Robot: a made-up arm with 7 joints.
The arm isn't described. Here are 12 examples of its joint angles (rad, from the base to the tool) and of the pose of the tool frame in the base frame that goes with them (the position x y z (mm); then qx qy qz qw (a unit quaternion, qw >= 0)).
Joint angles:
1: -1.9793 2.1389 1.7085 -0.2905 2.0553 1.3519 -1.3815
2: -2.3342 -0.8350 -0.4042 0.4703 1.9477 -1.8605 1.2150
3: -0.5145 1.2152 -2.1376 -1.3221 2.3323 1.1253 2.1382
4: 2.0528 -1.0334 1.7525 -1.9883 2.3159 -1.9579 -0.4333
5: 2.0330 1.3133 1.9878 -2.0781 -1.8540 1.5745 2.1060
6: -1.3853 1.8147 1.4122 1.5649 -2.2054 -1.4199 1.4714
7: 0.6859 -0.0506 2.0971 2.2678 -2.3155 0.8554 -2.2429
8: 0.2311 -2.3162 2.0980 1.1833 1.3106 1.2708 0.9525
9: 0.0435 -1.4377 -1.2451 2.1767 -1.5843 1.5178 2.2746
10: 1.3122 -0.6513 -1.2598 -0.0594 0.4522 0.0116 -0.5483
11: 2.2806 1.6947 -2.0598 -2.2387 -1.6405 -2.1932 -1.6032
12: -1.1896 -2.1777 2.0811 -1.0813 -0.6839 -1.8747 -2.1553
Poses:
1: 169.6 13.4 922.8 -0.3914 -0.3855 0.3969 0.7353
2: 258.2 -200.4 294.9 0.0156 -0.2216 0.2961 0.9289
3: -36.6 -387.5 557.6 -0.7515 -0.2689 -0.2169 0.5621
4: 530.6 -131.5 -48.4 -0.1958 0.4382 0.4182 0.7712
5: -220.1 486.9 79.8 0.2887 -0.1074 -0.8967 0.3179
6: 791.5 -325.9 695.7 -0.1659 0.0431 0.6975 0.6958
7: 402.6 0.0 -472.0 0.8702 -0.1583 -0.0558 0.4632
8: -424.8 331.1 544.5 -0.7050 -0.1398 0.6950 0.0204
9: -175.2 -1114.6 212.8 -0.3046 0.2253 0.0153 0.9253
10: -1295.6 -185.8 -158.4 0.3087 -0.1563 -0.7169 0.6052
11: -770.9 88.6 931.0 -0.4064 0.4733 -0.6252 0.4690
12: -531.3 -143.8 341.1 0.1630 0.5782 -0.6539 0.4599
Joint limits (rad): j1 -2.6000..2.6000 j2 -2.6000..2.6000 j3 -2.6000..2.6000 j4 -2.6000..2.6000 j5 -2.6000..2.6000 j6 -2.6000..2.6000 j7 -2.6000..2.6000
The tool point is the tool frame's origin. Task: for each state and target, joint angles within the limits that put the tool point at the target. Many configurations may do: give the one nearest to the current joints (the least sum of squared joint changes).
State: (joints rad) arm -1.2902 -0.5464 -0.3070 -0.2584 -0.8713 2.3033 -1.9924
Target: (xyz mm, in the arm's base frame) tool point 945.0 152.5 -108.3
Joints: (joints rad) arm -0.9486 -0.7154 -0.5671 -0.1694 -1.0486 2.1851 -1.9342
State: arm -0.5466 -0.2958 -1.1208 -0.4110 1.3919 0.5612 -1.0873
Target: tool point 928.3 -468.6 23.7
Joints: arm -0.1496 -0.4524 -1.1006 -0.7161 1.5567 1.0191 -1.1461
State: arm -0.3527 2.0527 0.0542 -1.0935 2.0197 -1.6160 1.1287
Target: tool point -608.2 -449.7 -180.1
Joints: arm -0.4752 1.8944 -0.0846 -1.2104 1.9528 -1.5540 1.1462
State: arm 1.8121 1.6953 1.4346 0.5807 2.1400 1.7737 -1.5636
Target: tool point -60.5 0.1 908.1
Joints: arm 1.8327 2.0467 1.8614 0.3713 2.2722 1.6454 -1.3678
